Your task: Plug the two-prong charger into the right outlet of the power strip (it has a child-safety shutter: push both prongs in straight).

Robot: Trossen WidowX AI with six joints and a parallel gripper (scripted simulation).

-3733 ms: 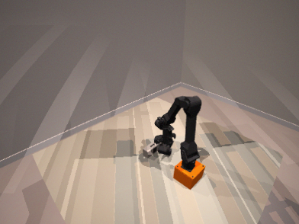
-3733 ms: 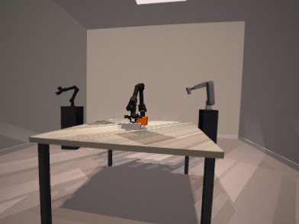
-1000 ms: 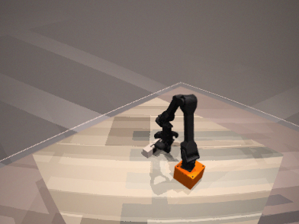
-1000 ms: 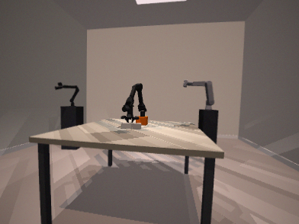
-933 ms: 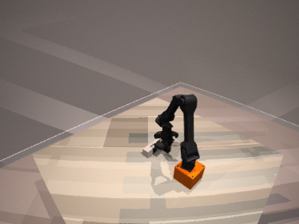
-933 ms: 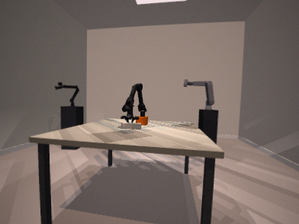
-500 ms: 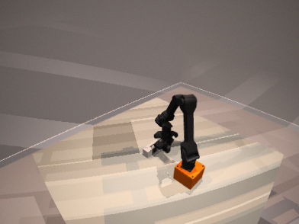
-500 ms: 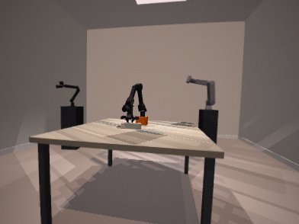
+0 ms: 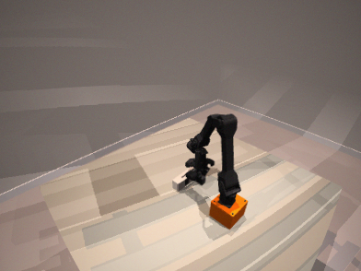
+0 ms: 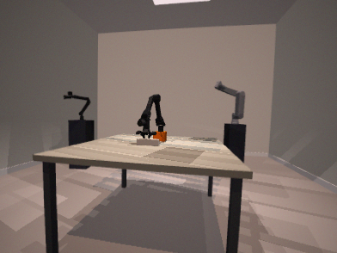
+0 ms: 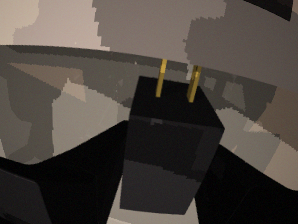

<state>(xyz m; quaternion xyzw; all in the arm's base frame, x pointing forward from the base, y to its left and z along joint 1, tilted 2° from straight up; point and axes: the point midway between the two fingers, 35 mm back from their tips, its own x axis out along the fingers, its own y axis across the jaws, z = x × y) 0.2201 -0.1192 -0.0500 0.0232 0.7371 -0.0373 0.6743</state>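
My gripper tip is 2 cm short of the black two-prong charger and 1 cm below it.
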